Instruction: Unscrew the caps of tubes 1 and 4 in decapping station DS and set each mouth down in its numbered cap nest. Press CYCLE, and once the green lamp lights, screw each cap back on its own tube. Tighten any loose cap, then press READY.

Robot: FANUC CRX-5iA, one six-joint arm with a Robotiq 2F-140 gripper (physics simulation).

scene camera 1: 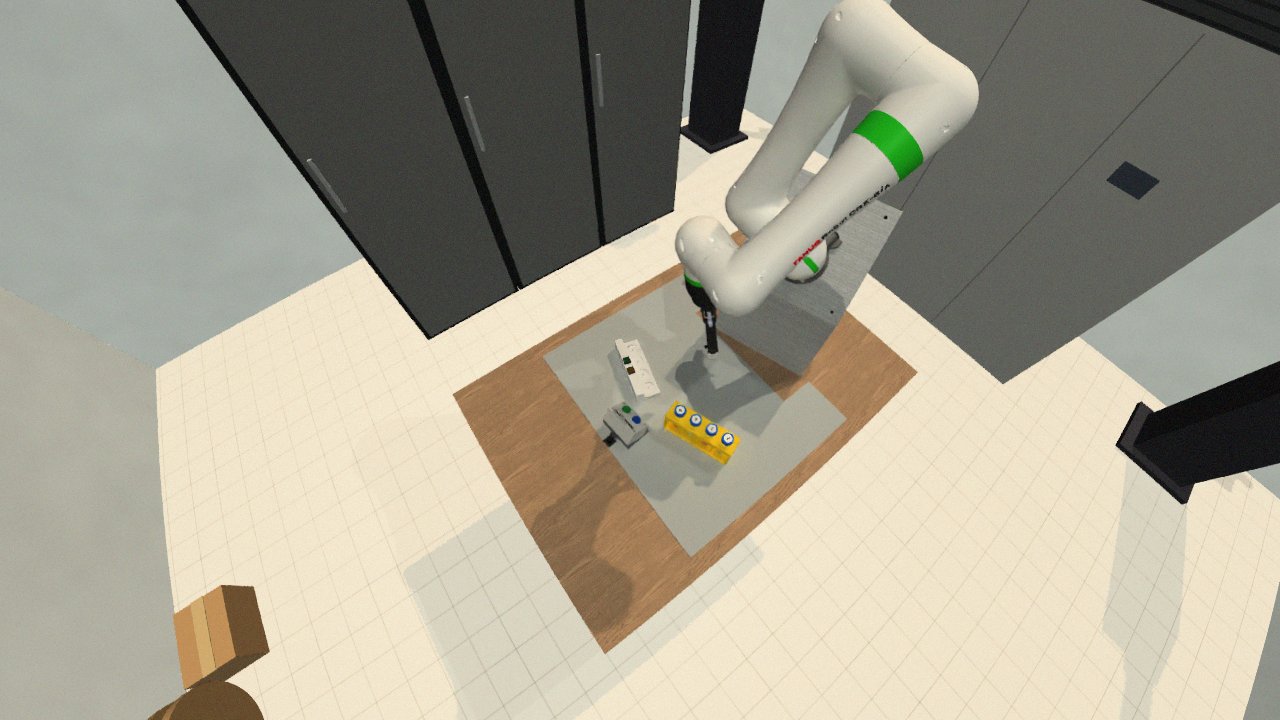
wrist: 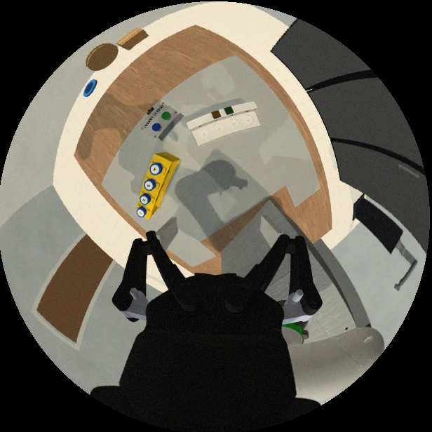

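The yellow rack (scene camera 1: 698,439) (wrist: 170,162) stands on the grey mat with four white-topped, blue-rimmed caps in a row. In the wrist view, cap 4 (wrist: 156,169) is nearest the button box and cap 1 (wrist: 141,212) is at the far end. A white nest block (scene camera 1: 641,372) (wrist: 226,129) has four round nests, with no caps visible on them; its brown and green lamps look dark. A grey box (scene camera 1: 623,431) (wrist: 173,124) carries a green button (scene camera 1: 626,409) (wrist: 166,116) and a blue button (scene camera 1: 636,419) (wrist: 156,127). My gripper (scene camera 1: 711,348) (wrist: 218,223) is open and empty above the mat, apart from the rack.
The grey mat (scene camera 1: 698,528) (wrist: 295,165) lies on a wooden table top (scene camera 1: 492,420) (wrist: 185,45). The arm's metal base plate (scene camera 1: 859,259) is at the back right of the table. Dark cabinets (scene camera 1: 501,179) (wrist: 370,115) stand behind. A black post (scene camera 1: 1208,438) stands off to the right.
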